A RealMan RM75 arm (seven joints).
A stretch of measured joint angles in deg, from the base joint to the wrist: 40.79 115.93 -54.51 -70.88 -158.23 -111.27 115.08; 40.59 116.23 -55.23 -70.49 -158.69 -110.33 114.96; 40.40 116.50 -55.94 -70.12 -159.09 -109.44 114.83; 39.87 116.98 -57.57 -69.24 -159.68 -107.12 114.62; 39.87 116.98 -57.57 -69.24 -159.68 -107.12 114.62; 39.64 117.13 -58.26 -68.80 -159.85 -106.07 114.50; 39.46 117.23 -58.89 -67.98 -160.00 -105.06 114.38; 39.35 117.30 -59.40 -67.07 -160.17 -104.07 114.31; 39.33 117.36 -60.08 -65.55 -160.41 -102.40 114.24; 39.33 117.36 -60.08 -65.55 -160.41 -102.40 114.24; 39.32 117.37 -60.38 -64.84 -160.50 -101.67 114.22; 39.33 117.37 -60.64 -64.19 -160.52 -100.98 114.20; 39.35 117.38 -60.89 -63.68 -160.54 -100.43 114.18; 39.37 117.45 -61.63 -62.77 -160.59 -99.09 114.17; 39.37 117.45 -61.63 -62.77 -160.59 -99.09 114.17; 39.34 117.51 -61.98 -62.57 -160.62 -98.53 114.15; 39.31 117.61 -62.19 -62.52 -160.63 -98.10 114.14
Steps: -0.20 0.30 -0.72 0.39 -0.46 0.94 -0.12; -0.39 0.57 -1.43 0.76 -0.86 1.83 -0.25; -0.92 1.05 -3.06 1.64 -1.45 4.15 -0.46; -0.92 1.05 -3.06 1.64 -1.45 4.15 -0.46; -1.15 1.20 -3.75 2.08 -1.62 5.20 -0.58; -1.33 1.30 -4.38 2.90 -1.77 6.21 -0.70; -1.44 1.37 -4.89 3.81 -1.94 7.20 -0.77; -1.46 1.43 -5.57 5.33 -2.18 8.87 -0.84; -1.46 1.43 -5.57 5.33 -2.18 8.87 -0.84; -1.47 1.44 -5.87 6.04 -2.27 9.60 -0.86; -1.46 1.44 -6.13 6.69 -2.29 10.29 -0.88; -1.44 1.45 -6.38 7.20 -2.31 10.84 -0.90; -1.42 1.52 -7.12 8.11 -2.36 12.18 -0.91; -1.42 1.52 -7.12 8.11 -2.36 12.18 -0.91; -1.45 1.58 -7.47 8.31 -2.39 12.74 -0.93; -1.48 1.68 -7.68 8.36 -2.40 13.17 -0.94
